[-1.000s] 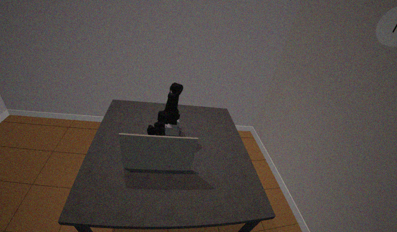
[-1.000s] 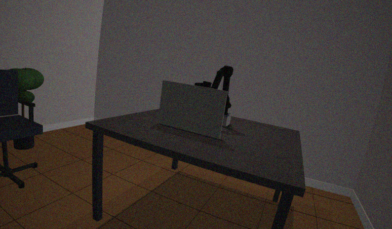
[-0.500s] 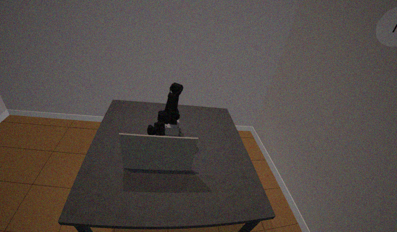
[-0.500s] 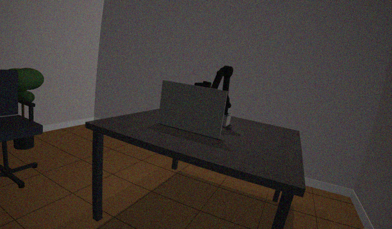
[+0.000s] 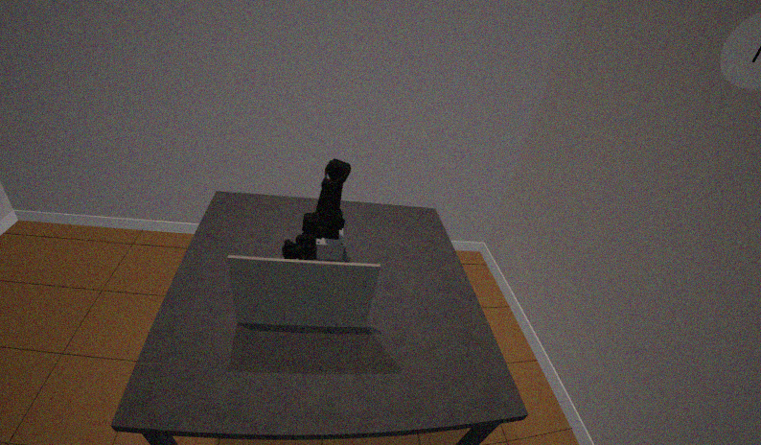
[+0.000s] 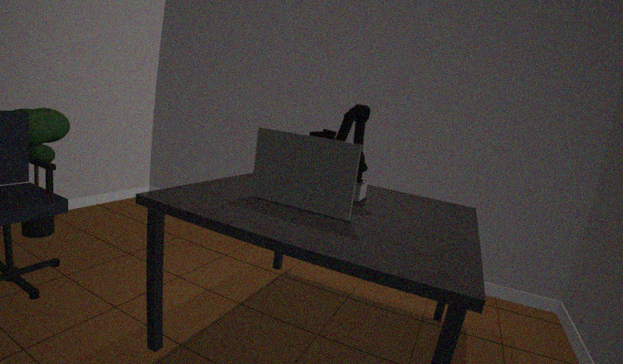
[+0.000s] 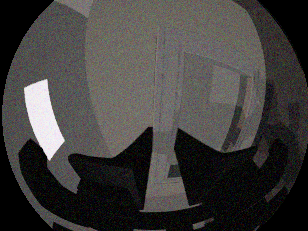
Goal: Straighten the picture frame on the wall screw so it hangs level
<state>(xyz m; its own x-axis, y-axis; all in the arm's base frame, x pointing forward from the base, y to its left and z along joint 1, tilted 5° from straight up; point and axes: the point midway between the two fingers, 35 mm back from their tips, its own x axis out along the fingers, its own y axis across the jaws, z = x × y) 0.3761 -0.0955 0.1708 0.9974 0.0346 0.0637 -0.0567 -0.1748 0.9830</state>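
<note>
The picture frame is 50 mm below my gripper tip. From my gripper tip the other things lie so: grey wall panel (20 mm ahead, 10 mm to the right, 80 mm below).
</note>
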